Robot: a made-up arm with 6 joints.
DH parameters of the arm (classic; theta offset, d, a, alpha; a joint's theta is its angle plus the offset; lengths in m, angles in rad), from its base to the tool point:
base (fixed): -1.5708 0.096 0 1.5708
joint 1: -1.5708 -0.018 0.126 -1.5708
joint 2: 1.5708 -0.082 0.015 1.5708
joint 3: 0 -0.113 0.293 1.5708
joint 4: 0 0.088 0.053 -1.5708
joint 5: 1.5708 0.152 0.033 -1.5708
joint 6: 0 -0.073 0.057 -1.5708
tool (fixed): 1.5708 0.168 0 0
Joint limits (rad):
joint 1: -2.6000..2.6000
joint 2: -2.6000..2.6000
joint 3: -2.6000..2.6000
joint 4: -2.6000..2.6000
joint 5: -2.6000..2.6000
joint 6: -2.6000..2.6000
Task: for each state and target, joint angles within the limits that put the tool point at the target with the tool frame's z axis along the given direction. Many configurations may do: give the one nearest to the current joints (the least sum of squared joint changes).
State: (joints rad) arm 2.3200 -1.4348 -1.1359 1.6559 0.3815 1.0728
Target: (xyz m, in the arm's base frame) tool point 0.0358 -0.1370 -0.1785 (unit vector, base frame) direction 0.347 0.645 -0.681
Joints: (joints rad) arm 2.4419 -1.5326 -1.7101 1.4021 -0.3770 1.4335
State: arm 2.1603 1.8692 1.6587 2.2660 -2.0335 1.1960
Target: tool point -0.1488 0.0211 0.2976 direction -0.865 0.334 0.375
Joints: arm 1.6643 1.4400 2.0024 1.8404 -1.2293 1.5289
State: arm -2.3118 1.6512 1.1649 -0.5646 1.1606 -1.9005
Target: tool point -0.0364 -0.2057 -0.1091 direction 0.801 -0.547 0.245
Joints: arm -1.9376 2.1611 0.6962 -0.7384 1.8695 -2.0194
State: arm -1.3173 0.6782 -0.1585 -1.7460 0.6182 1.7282
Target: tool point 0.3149 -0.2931 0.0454 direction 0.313 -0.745 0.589
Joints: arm -1.6769 0.3068 0.6605 -1.6849 0.5831 1.6235
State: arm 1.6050 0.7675 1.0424 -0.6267 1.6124 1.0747
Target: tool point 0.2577 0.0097 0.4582 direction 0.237 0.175 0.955
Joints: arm 1.3404 0.4792 0.9371 -0.5833 1.7982 1.9024
